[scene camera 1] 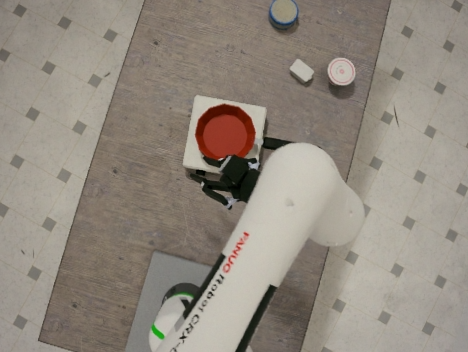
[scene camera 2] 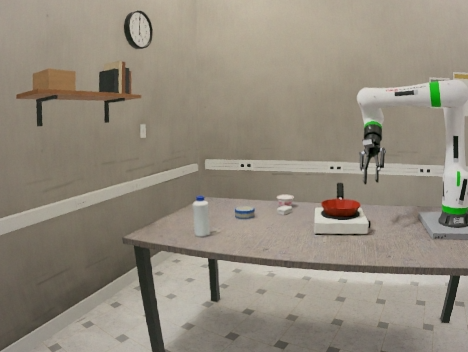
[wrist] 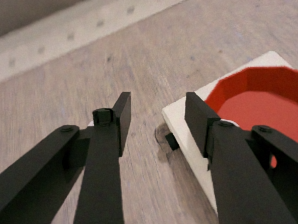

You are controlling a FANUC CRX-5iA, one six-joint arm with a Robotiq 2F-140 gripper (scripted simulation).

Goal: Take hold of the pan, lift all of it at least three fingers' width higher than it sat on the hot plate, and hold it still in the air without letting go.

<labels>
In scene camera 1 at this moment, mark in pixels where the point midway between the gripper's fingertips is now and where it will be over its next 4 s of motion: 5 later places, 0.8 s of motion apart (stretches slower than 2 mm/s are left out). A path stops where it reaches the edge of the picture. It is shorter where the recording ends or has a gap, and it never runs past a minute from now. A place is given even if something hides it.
My gripper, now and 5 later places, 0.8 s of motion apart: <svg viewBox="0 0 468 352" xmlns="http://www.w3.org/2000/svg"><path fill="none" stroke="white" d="M199 168L227 164L264 163L279 164L275 165L272 166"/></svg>
</labels>
